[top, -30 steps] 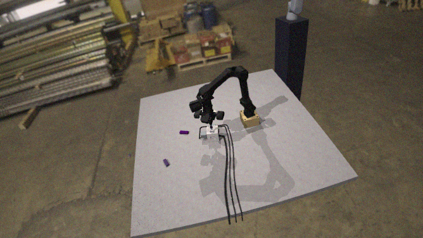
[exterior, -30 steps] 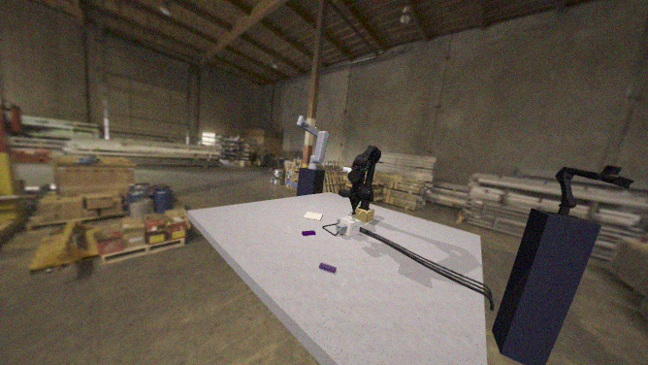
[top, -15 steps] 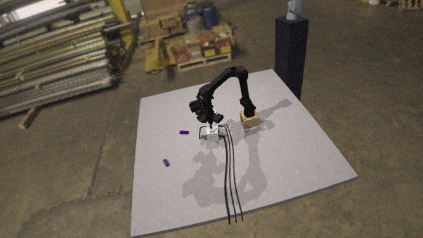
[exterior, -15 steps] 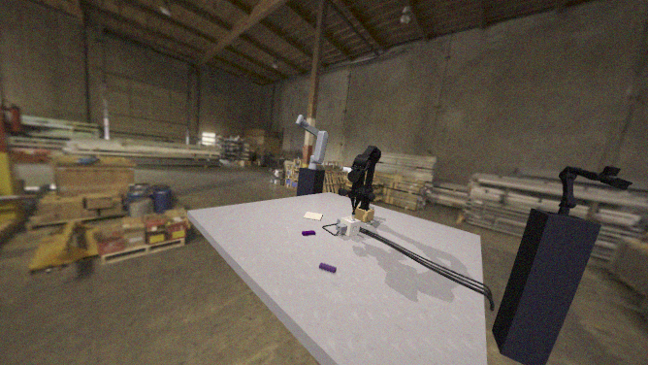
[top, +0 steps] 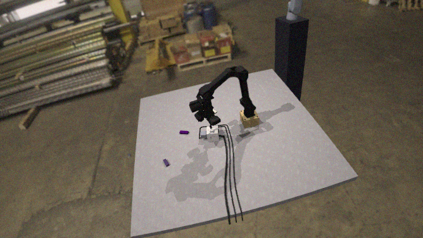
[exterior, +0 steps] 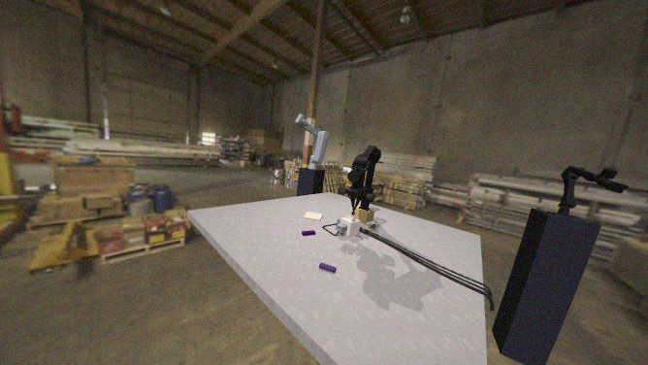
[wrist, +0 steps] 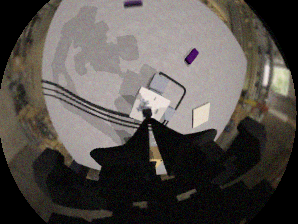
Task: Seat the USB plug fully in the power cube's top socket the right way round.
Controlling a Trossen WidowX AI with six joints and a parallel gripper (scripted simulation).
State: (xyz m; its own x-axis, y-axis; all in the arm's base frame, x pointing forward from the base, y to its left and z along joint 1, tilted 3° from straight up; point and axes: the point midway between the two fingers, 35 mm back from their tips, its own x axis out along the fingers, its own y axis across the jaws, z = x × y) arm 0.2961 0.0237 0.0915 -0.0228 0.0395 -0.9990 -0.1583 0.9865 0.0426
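The USB plug lies 20 mm below my gripper tip. Round my gripper tip: white card 280 mm to the right, 130 mm below, 60 mm behind.
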